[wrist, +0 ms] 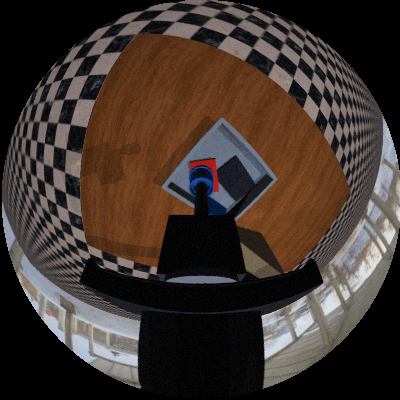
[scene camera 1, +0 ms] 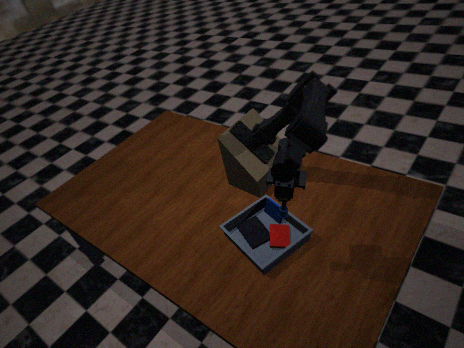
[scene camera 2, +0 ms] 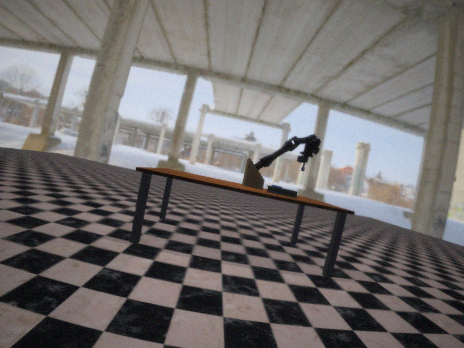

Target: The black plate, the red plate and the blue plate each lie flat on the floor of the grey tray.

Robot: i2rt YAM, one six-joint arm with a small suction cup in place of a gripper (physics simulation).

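Frame: origin at the arm's base, x left, y back, z up, level; millimetres.
Seen in the pictures: hand at its tool point: [wrist: 201, 176] [scene camera 1: 283, 215] [scene camera 2: 302, 170]; arm's base at its link origin: [wrist: 246, 279] [scene camera 1: 252, 142] [scene camera 2: 254, 168].
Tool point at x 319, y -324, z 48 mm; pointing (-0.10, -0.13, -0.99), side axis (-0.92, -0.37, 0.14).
Note:
Offsets run from my tool point to a thing's middle. Level surfaces: height alone.
The grey tray @(dz -198, dx -116, dy +48 mm) [scene camera 1: 242, 251] [scene camera 2: 282, 191] [wrist: 223, 134] stands on the table. The black plate @(dz -215, dx -162, dy +45 mm) [scene camera 1: 254, 232] [wrist: 237, 178] lies flat on its floor. The red plate @(dz -209, dx -68, dy +65 mm) [scene camera 1: 279, 235] [wrist: 211, 164] lies close beside the black one and looks flat; its underside is hidden. The blue plate @(dz -191, dx -135, dy +148 mm) [scene camera 1: 272, 210] [wrist: 218, 208] is tilted up against the tray wall at the corner nearest the arm's base, partly hidden by the arm in the wrist view. My gripper [scene camera 1: 283, 217] [scene camera 2: 302, 169] [wrist: 201, 175], a suction cup with blue rings, hangs well above the tray with nothing on it, so it is open.
A tan wedge-shaped block [scene camera 1: 239, 167] [scene camera 2: 251, 176] [wrist: 260, 252] carries the arm's base and stands close behind the tray. The brown wooden table @(dz -222 mm) [scene camera 1: 150, 200] [scene camera 2: 200, 180] [wrist: 135, 90] stands on a checkered floor.

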